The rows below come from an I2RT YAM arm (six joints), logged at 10 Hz.
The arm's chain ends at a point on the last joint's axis. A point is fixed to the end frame.
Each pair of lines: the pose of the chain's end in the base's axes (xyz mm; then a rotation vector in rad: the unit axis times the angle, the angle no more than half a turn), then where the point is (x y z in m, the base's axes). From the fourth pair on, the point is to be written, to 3 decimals.
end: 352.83 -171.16 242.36 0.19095 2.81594 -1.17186
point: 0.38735 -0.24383 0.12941
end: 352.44 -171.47 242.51 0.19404 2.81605 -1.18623
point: 0.38607 -0.24521 0.12998
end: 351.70 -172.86 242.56 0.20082 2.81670 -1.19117
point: 0.38481 -0.24705 0.13017
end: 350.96 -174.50 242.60 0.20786 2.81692 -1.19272
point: 0.384 -0.249 0.130
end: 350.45 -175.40 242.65 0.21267 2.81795 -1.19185
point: 0.383 -0.250 0.130
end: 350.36 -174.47 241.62 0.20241 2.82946 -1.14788
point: 0.384 -0.245 0.127
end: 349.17 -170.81 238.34 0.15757 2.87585 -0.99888
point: 0.386 -0.229 0.118
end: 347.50 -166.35 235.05 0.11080 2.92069 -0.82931
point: 0.387 -0.209 0.109
